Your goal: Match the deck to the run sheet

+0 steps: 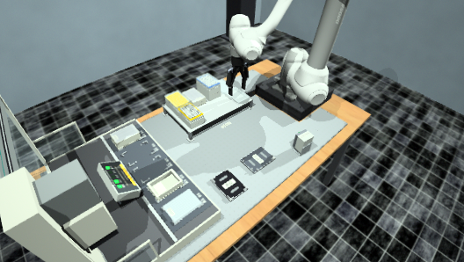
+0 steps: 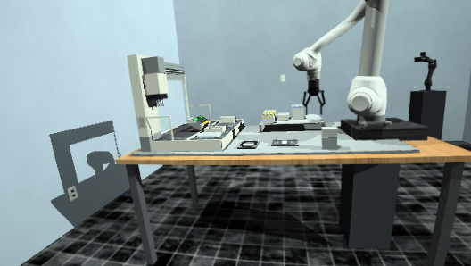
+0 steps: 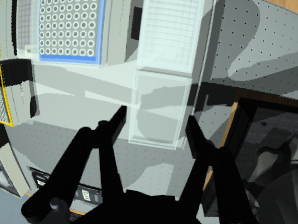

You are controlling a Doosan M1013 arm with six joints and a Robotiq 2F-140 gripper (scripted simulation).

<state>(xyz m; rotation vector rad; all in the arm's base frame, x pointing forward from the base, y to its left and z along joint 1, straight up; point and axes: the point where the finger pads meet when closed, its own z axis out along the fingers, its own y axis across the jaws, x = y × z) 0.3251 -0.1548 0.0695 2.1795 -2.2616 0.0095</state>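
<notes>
My hand is 50 mm above the clear cover. From my hand the other things lie so: yellow-rimmed tip rack (320 mm ahead, 20 mm below, 10 mm to the right); then blue-rimmed tip rack (130 mm to the right, 100 mm ahead); then shelf (160 mm ahead, 70 mm to the right, 70 mm below).
</notes>
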